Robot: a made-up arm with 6 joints.
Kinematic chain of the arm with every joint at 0, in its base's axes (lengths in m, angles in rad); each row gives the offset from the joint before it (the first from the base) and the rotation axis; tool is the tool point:
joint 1: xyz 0 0 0.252 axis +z
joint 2: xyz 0 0 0 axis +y
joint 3: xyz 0 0 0.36 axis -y
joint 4: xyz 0 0 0 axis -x
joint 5: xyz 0.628 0 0 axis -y
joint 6: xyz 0 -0.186 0 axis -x
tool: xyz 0 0 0
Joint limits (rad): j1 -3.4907..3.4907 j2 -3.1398..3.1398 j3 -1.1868..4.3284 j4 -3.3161..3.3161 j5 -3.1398..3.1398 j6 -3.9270..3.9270
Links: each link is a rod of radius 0.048 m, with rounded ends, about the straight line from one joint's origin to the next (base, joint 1, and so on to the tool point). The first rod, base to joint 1, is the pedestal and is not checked.
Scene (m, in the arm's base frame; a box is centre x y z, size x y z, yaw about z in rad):
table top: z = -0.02
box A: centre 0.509 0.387 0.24 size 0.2 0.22 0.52 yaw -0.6
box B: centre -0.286 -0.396 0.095 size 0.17 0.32 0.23 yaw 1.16
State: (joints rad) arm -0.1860 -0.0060 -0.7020 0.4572 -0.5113 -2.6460
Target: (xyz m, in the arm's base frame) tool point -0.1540 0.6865 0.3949
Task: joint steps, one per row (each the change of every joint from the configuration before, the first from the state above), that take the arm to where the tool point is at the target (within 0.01 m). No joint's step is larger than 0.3 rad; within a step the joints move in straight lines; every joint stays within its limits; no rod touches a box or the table.
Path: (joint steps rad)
1: 0.2519 -0.1793 0.2856 -0.0260 -0.1517 -0.2971
2: 0.2518 -0.1793 0.2857 -0.0261 -0.1517 -0.2971
3: 0.2519 -0.1793 0.2856 -0.0260 -0.1518 -0.2971
4: 0.2735 0.1555 -0.0980 0.1218 0.0911 0.1783
5: 0.2736 0.1555 -0.0980 0.1217 0.0910 0.1782
6: 0.2736 0.1554 -0.0981 0.1218 0.0910 0.1783
7: 0.2736 0.1555 -0.0980 0.1218 0.0911 0.1782
8: 0.2736 0.1555 -0.0980 0.1218 0.0910 0.1783

